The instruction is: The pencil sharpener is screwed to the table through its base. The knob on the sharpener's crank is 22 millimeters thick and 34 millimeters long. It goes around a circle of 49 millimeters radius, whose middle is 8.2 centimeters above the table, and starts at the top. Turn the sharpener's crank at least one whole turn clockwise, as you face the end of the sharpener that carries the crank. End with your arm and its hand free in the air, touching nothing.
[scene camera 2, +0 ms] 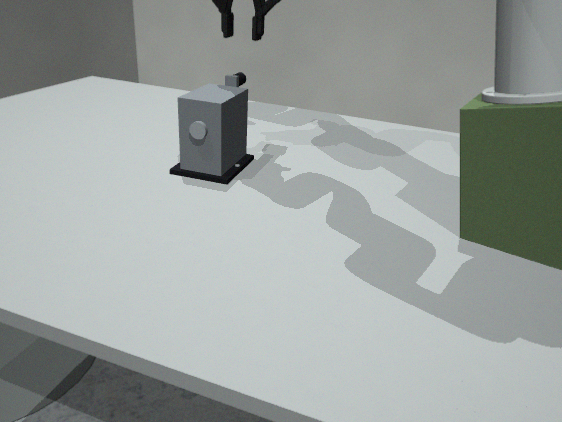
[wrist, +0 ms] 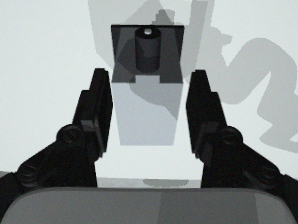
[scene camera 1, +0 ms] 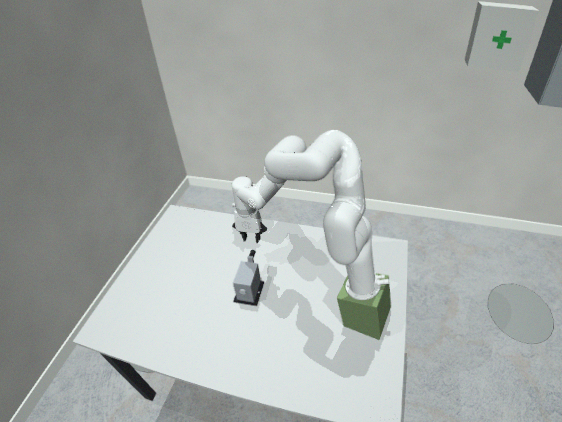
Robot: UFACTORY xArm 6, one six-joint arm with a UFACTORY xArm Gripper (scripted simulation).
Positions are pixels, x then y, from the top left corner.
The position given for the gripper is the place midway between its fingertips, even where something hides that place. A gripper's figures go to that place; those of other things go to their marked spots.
Scene:
The gripper (wrist: 149, 87): 0.14 m from the lens. A grey pencil sharpener (wrist: 146, 115): 0.27 m from the lens.

